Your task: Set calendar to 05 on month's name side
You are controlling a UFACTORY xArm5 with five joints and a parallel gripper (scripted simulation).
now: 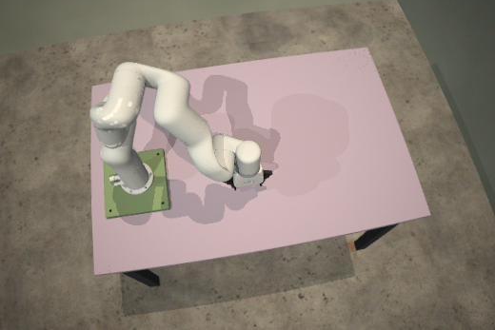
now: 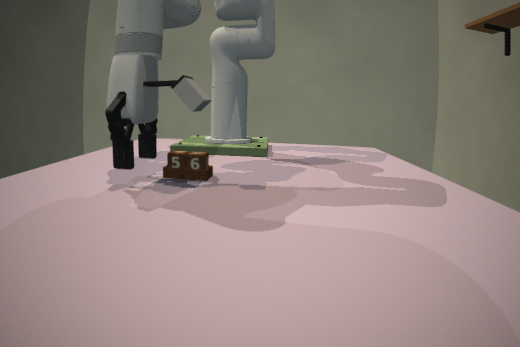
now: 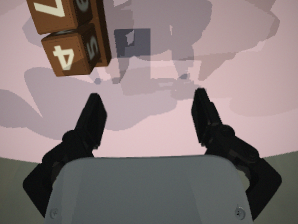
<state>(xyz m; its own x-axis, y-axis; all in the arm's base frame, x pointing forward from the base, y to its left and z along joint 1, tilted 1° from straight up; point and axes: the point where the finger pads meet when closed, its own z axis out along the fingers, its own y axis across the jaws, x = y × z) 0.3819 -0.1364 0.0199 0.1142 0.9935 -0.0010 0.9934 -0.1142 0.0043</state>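
Right now my hand is 60 mm to the right of the cube, 50 mm past it and 10 mm above it. Also, from my hand: brown calendar tray 80 mm to the left, 40 mm behind, 30 mm below.
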